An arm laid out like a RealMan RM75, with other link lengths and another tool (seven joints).
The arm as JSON. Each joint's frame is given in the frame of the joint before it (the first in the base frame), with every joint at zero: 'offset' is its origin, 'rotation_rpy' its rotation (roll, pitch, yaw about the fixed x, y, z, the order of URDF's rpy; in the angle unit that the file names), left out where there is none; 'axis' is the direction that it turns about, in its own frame. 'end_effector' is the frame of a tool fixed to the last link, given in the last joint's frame.
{
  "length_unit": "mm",
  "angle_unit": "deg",
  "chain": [
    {
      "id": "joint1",
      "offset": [
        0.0,
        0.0,
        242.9
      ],
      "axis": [
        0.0,
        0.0,
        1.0
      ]
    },
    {
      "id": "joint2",
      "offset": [
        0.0,
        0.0,
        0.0
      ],
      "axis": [
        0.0,
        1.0,
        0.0
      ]
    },
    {
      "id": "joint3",
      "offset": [
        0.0,
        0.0,
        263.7
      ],
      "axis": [
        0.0,
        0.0,
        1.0
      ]
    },
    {
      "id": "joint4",
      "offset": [
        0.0,
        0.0,
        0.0
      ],
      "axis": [
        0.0,
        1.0,
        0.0
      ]
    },
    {
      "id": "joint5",
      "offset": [
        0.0,
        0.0,
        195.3
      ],
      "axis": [
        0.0,
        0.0,
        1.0
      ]
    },
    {
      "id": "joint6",
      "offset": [
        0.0,
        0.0,
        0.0
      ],
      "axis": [
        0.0,
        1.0,
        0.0
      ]
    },
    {
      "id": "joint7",
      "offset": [
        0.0,
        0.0,
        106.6
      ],
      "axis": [
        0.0,
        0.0,
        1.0
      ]
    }
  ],
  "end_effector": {
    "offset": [
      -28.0,
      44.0,
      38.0
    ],
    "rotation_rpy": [
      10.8,
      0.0,
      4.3
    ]
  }
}
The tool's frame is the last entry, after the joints.
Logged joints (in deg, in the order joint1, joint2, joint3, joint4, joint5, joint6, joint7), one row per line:
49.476, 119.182, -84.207, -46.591, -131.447, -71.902, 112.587
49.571, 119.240, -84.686, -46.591, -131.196, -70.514, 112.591
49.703, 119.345, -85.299, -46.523, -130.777, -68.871, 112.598
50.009, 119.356, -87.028, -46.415, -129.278, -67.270, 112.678
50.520, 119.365, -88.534, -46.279, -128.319, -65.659, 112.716
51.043, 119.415, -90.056, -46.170, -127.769, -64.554, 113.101
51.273, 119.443, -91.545, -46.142, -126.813, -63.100, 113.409
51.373, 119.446, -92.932, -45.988, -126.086, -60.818, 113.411
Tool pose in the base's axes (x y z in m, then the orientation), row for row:
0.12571, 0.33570, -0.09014, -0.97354, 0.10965, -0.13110, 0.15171
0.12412, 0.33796, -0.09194, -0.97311, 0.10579, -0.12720, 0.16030
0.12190, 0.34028, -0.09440, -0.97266, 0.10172, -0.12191, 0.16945
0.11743, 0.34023, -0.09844, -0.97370, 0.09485, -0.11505, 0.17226
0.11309, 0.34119, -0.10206, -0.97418, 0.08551, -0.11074, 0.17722
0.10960, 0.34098, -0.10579, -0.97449, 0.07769, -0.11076, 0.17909
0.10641, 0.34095, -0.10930, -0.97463, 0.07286, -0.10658, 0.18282
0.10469, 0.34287, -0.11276, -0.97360, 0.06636, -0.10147, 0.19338
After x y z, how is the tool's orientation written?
As a quaternion, x y z w.
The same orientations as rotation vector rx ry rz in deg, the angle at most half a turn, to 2 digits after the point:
-160.10, 18.03, -21.56
-159.27, 17.31, -20.82
-158.39, 16.56, -19.85
-158.32, 15.42, -18.71
-157.96, 13.87, -17.96
-157.85, 12.58, -17.94
-157.56, 11.78, -17.23
-156.49, 10.67, -16.31

